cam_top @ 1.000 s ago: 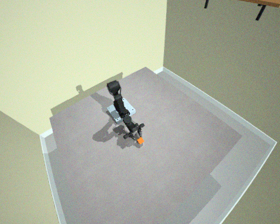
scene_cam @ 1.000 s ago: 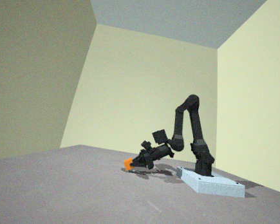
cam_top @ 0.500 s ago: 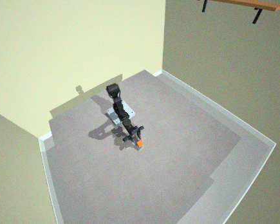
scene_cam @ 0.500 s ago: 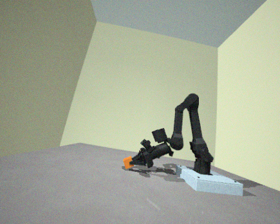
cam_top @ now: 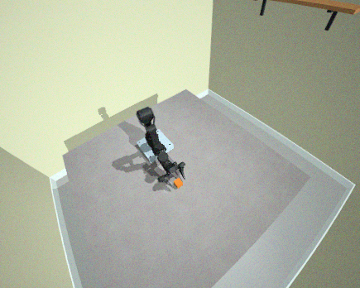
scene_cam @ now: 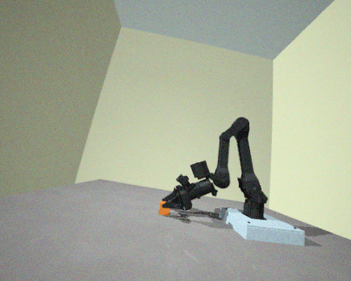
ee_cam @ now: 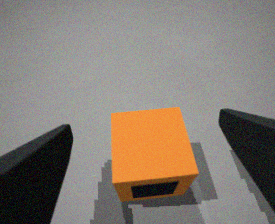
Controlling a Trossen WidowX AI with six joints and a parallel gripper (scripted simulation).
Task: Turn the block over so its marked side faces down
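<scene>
Right now my gripper tip is 20 mm past the orange block and 20 mm above it.
</scene>
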